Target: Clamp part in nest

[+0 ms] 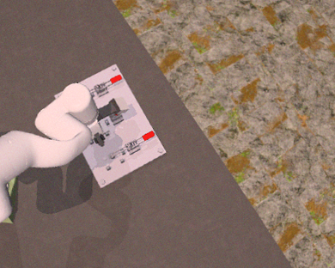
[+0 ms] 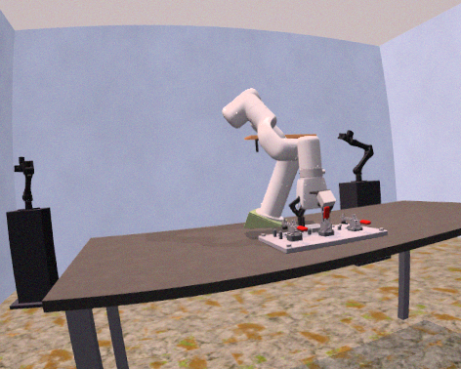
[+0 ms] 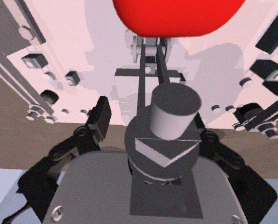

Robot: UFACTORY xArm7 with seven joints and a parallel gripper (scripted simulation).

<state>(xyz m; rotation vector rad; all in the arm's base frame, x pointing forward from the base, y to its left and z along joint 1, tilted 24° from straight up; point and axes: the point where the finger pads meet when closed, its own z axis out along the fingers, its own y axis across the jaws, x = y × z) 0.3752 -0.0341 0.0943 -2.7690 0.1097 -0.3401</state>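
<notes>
My gripper is now 10 mm above the pale grey block part. Round my hand: fixture plate (50 mm ahead, 40 mm below); then toggle clamp (110 mm to the right, 70 mm ahead, 10 mm above).
</notes>
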